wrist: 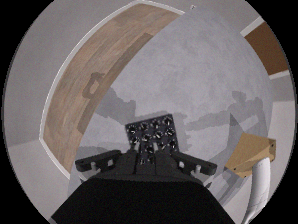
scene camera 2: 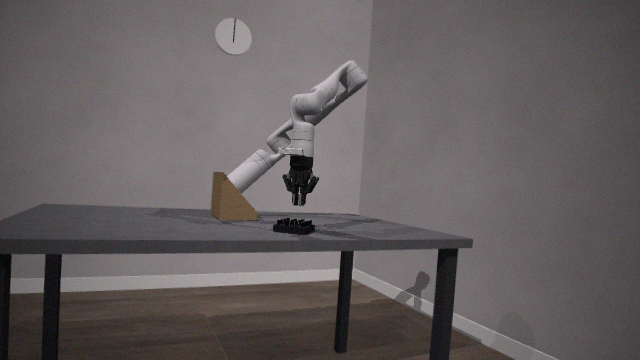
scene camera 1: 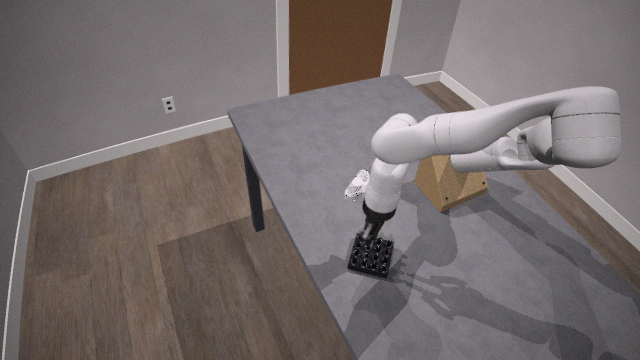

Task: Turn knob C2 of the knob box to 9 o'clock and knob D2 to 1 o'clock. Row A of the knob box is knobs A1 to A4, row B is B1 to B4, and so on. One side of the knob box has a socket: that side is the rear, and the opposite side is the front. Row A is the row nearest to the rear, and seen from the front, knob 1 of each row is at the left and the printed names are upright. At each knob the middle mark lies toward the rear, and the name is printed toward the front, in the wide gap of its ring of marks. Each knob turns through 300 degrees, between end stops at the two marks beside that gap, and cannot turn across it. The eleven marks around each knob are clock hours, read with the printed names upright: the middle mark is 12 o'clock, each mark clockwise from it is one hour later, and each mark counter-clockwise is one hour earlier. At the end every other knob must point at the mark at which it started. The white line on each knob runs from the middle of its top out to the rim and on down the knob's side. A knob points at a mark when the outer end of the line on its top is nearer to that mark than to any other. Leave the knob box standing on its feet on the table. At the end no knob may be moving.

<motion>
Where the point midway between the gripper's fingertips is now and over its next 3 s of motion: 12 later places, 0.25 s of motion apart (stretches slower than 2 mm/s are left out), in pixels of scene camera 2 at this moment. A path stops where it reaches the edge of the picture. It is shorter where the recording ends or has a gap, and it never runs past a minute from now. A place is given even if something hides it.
The gripper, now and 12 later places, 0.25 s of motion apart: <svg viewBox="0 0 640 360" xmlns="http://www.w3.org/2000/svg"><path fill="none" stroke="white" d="M298 205L298 206L298 208L298 210L298 213L298 215L297 217L297 218L297 219L297 219L297 221L297 223L297 222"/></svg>
</motion>
